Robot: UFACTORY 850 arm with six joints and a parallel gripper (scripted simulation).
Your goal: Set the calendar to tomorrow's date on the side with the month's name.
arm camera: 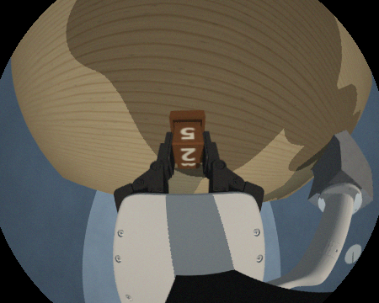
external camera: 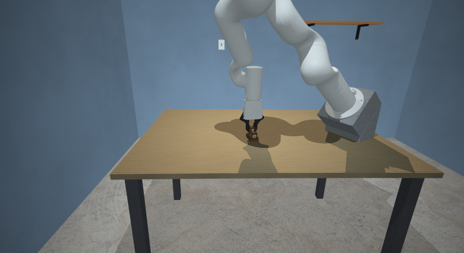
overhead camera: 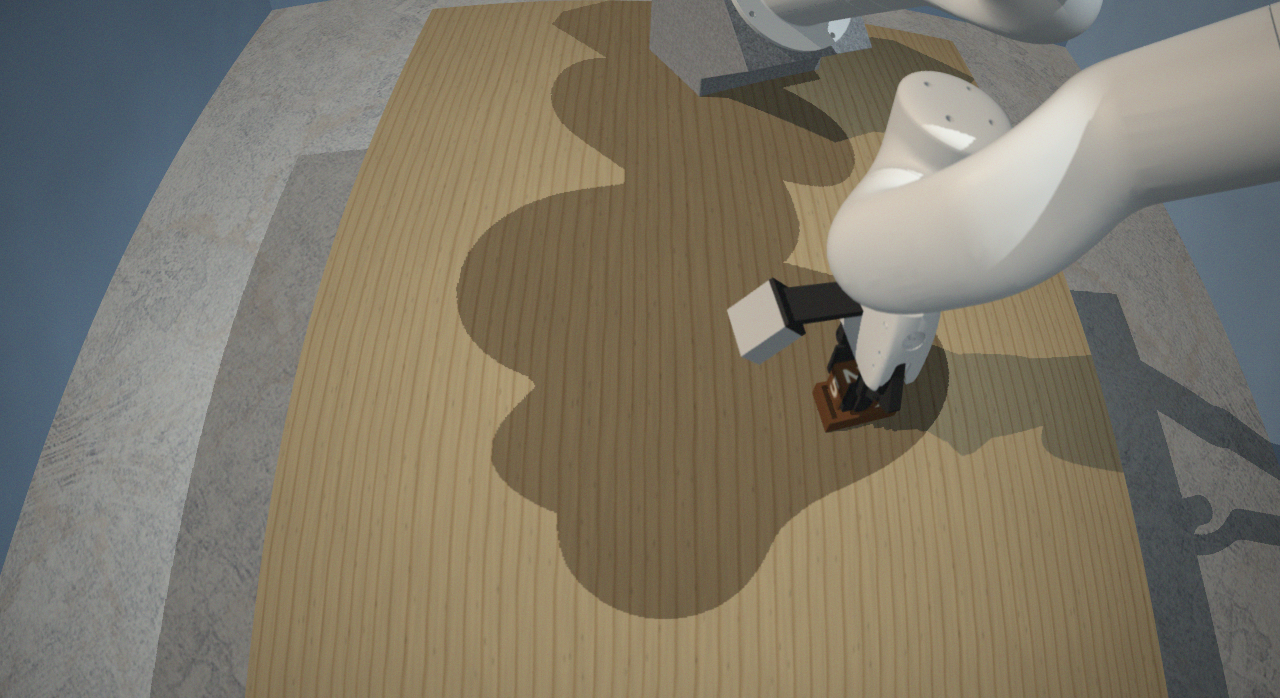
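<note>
The brown tray lies 5 cm below my hand, 2 cm to the left of it and 1 cm behind it.
</note>
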